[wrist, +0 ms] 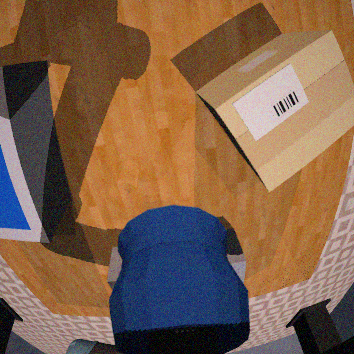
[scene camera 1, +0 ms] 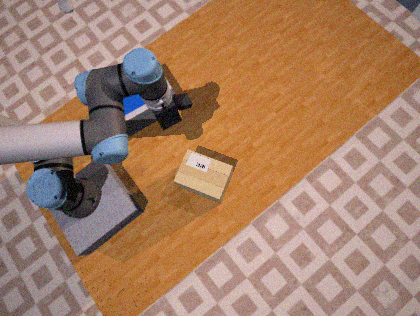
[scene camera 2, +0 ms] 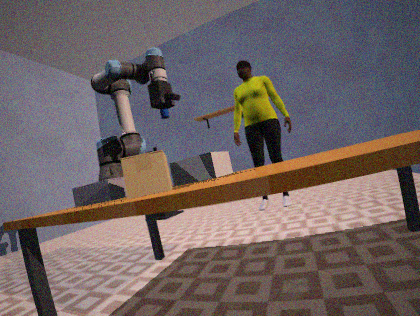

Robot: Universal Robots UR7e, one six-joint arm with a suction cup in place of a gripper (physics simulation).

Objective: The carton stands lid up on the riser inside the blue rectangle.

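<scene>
The tan carton stands directly on the wooden table. Its upward face has a white barcode label and a lengthwise seam; a pale strip shows on one side in the wrist view. The grey riser stands apart from it, with the blue rectangle bordered white on its top. In scene camera 1 the arm hides much of the riser. My blue suction cup hangs high above the table, holding nothing, touching neither carton nor riser. Its tip is hidden in scene camera 1.
The arm stands on a grey base block near one table end, beside the carton. The wooden table has open edges. A person in a yellow top stands beyond the table.
</scene>
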